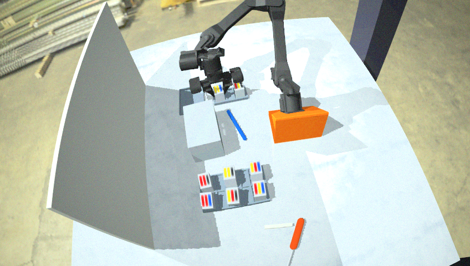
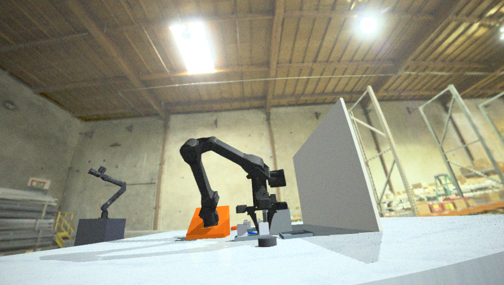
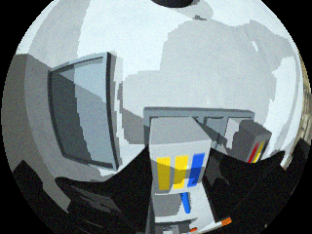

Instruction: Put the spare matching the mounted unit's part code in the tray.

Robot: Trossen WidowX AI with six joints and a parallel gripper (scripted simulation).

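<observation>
Right now the rack is 40 mm behind my gripper tip and 10 mm below it. Round my gripper tip: blue stick (30 mm behind, 140 mm to the left, 10 mm below); dark flat tray (110 mm ahead, 30 mm to the right, 10 mm below); spare (20 mm above).
</observation>
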